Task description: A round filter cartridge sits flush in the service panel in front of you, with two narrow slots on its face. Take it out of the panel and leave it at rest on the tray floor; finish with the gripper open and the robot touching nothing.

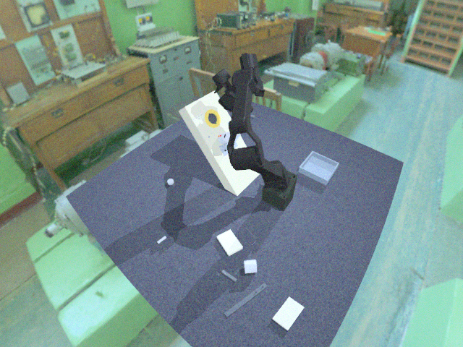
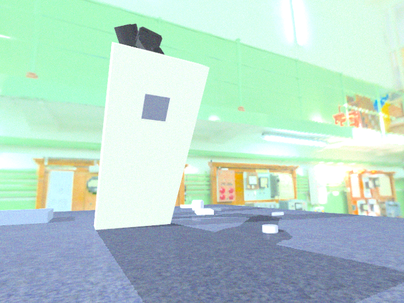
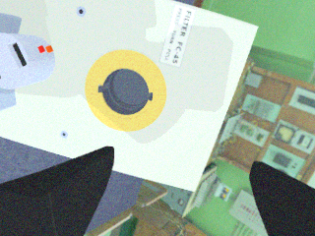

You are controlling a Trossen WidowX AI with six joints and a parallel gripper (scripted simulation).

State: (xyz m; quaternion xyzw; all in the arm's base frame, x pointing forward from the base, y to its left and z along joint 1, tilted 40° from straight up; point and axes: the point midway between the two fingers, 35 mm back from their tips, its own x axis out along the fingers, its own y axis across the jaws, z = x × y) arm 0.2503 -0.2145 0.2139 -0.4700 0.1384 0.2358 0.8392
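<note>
The round pale filter cartridge is 2 cm behind my gripper tip, 1 cm to the left of it and 17 cm below it. From my gripper tip the other things lie so: small white peg: 1 cm behind, 45 cm to the left, 37 cm below; then tray: 38 cm behind, 25 cm to the right, 37 cm below.
</note>
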